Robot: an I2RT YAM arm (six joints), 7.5 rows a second.
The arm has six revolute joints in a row. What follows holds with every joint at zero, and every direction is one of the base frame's.
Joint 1 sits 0.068 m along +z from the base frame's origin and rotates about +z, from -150 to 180 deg.
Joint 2 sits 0.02 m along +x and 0.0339 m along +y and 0.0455 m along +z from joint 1 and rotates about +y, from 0 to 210 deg.
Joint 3 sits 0.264 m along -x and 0.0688 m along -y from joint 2 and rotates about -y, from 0 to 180 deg.
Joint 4 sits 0.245 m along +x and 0.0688 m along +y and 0.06 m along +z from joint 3 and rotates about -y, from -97 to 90 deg.
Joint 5 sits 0.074 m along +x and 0.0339 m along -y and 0.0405 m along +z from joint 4 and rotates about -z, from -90 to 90 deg.
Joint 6 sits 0.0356 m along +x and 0.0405 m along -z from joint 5 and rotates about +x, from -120 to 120 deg.
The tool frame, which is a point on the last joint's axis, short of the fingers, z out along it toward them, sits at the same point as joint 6; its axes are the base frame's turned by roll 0, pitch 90 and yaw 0 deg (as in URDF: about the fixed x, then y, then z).
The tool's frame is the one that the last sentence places.
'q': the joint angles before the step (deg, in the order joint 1, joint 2, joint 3, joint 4, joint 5, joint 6). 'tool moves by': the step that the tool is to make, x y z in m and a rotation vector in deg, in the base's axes. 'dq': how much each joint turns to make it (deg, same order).
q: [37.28, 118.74, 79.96, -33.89, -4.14, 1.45]
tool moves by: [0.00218, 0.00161, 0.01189, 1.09, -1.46, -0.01]
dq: [0.00, -1.07, 1.03, -0.28, 0.02, 0.00]
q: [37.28, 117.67, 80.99, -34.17, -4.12, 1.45]
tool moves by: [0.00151, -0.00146, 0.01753, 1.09, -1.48, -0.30]
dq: [-0.29, -1.91, 1.11, -1.18, 0.03, 0.00]
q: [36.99, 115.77, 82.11, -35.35, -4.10, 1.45]
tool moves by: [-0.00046, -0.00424, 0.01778, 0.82, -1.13, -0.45]
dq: [-0.43, -2.28, 0.70, -1.58, 0.02, 0.01]
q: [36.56, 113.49, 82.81, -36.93, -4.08, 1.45]
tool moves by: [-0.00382, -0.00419, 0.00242, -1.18, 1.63, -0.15]
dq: [-0.16, -0.65, -0.03, -2.64, -0.02, 0.00]
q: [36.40, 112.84, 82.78, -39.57, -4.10, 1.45]
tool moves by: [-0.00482, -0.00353, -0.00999, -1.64, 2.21, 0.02]
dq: [0.00, 0.33, -1.50, -0.92, 0.00, -0.02]
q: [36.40, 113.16, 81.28, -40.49, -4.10, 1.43]
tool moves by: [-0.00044, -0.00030, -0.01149, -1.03, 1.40, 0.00]
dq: [0.00, 1.30, -0.66, 0.21, 0.00, 0.00]
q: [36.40, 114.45, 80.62, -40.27, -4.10, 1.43]
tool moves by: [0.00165, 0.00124, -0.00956, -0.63, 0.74, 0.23]
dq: [0.00, 1.49, 0.00, 0.50, 0.01, -0.24]
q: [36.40, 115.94, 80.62, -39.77, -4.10, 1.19]
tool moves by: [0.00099, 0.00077, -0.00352, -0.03, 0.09, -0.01]
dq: [0.00, 0.57, 0.00, 0.48, -0.03, 0.02]
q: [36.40, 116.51, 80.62, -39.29, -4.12, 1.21]
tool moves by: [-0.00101, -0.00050, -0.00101, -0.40, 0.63, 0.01]
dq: [0.02, 0.11, 0.00, -0.64, -0.05, 0.03]
